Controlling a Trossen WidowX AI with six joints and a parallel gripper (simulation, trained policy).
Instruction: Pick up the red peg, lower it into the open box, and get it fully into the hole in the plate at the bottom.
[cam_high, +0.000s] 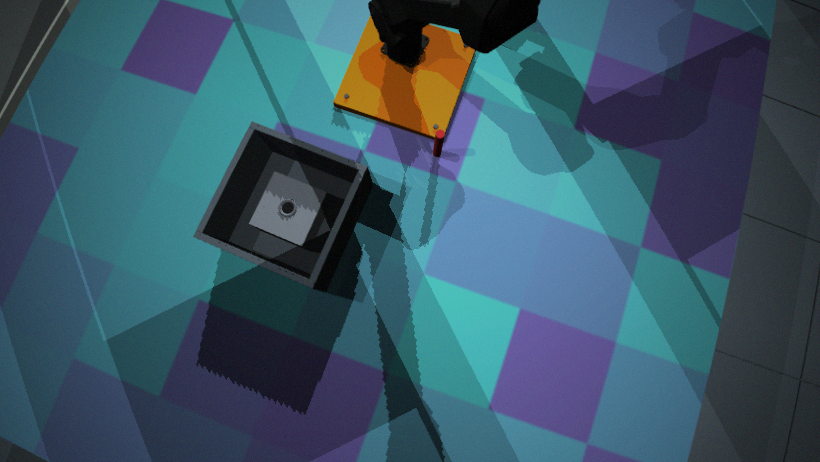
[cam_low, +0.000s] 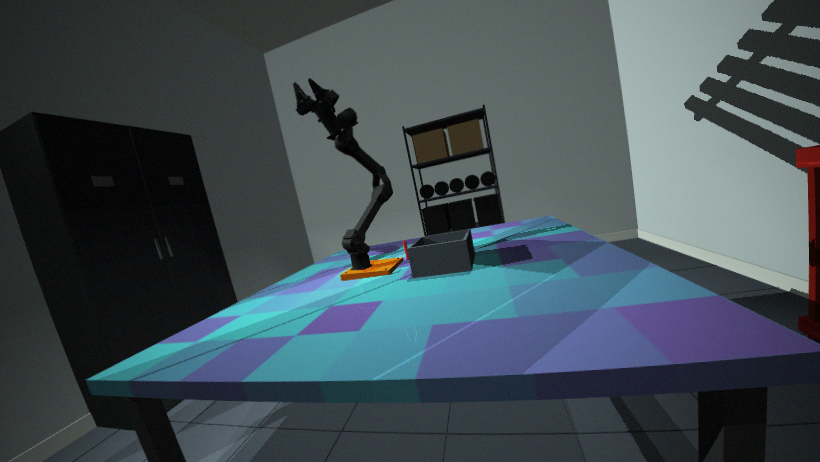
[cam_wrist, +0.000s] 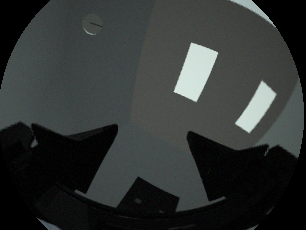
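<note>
My gripper tip is 16 cm short of the red peg, 21 cm to the right of it and 70 cm above it. The rest, counted from my gripper tip: grey plate (37 cm ahead, 7 cm to the left, 69 cm below); box (37 cm ahead, 7 cm to the left, 71 cm below).
</note>
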